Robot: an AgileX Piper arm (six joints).
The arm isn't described. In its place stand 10 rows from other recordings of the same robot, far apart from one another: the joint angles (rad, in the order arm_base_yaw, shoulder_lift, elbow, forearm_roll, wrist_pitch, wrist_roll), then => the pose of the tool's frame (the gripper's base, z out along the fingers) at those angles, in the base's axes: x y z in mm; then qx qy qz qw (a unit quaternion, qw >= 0).
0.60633 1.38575 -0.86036 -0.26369 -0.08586 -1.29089 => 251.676, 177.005, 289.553, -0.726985, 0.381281, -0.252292, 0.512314
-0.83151 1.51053 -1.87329 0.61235 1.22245 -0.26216 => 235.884, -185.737, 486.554, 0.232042, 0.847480, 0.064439, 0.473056
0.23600 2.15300 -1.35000 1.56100 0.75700 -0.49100 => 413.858, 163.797, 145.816, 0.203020, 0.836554, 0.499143, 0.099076
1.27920 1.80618 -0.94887 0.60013 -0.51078 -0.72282 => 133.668, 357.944, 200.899, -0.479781, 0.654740, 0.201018, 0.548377
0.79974 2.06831 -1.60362 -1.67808 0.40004 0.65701 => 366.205, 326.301, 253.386, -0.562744, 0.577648, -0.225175, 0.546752
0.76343 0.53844 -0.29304 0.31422 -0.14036 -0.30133 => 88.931, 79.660, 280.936, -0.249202, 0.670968, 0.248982, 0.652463
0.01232 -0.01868 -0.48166 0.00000 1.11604 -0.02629 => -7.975, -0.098, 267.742, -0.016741, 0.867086, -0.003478, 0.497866
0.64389 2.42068 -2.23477 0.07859 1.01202 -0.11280 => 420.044, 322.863, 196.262, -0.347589, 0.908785, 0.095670, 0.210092
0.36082 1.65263 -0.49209 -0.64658 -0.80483 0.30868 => 244.889, 134.638, 160.974, -0.333496, 0.745746, 0.234740, 0.526822
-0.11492 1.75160 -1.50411 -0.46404 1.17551 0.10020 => 355.719, -78.897, 295.805, 0.041063, 0.967677, -0.221963, 0.112458
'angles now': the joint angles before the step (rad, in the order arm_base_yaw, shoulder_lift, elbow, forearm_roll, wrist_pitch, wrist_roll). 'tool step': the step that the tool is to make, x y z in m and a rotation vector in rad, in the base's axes. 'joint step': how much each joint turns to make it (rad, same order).
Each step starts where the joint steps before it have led.
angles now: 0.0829 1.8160 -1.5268 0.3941 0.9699 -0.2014
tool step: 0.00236 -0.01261 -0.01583 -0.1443 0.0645 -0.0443
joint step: 0.0000 0.0282 0.0000 -0.1819 0.0241 0.1009
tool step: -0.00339 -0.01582 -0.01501 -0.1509 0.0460 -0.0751
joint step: -0.0020 0.0059 0.0398 -0.1942 0.0001 0.1290
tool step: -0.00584 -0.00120 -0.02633 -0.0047 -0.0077 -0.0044
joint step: -0.0004 0.0000 0.1085 -0.0065 -0.1160 0.0047
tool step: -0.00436 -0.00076 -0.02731 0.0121 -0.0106 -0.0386
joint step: -0.0008 0.0155 0.0938 -0.0001 -0.1212 0.0384
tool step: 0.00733 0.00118 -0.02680 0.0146 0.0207 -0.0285
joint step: -0.0001 0.0684 0.0088 0.0112 -0.0580 0.0230
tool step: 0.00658 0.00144 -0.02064 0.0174 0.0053 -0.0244
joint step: 0.0001 0.0567 0.0000 0.0178 -0.0531 0.0137
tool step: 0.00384 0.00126 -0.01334 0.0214 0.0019 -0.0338
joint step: 0.0000 0.0364 0.0000 0.0207 -0.0368 0.0207
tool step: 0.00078 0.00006 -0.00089 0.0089 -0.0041 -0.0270
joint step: 0.0000 0.0028 0.0000 0.0010 -0.0086 0.0271
